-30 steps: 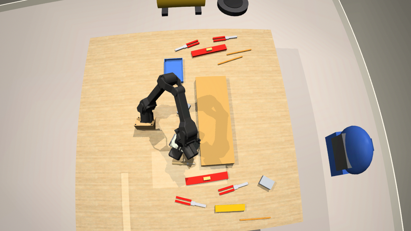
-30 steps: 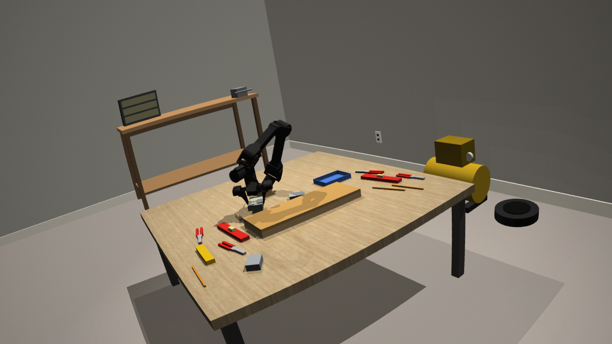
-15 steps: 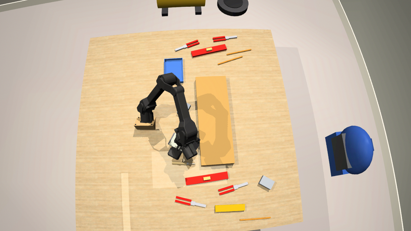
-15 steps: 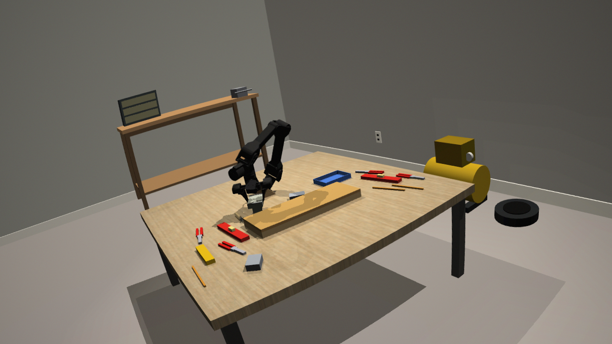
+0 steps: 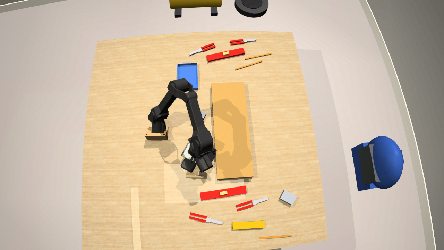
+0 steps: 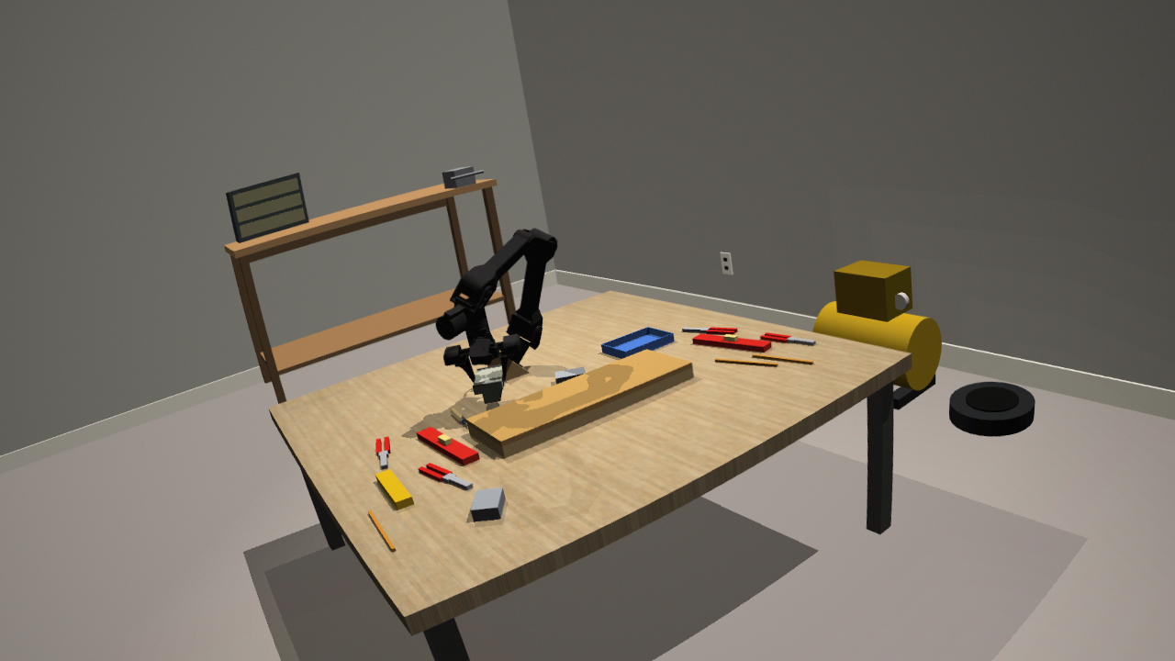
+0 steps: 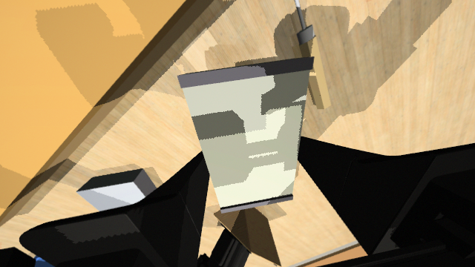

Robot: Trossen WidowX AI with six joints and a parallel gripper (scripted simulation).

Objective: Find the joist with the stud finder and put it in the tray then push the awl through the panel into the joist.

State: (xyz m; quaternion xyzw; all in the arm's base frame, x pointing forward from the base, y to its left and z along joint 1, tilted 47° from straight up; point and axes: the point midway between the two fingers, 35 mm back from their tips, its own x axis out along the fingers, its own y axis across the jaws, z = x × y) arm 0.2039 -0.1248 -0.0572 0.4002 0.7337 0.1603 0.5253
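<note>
Right now my gripper tip is 10 cm to the left of the awl, 6 cm above it and 3 cm short of it. The rest, counted from my gripper tip: yellow block (34 cm to the right, 28 cm ahead, 6 cm below); then stud finder (3 cm below, 1 cm to the left, 1 cm behind); then blue tray (46 cm to the left, 7 cm behind, 5 cm below).
</note>
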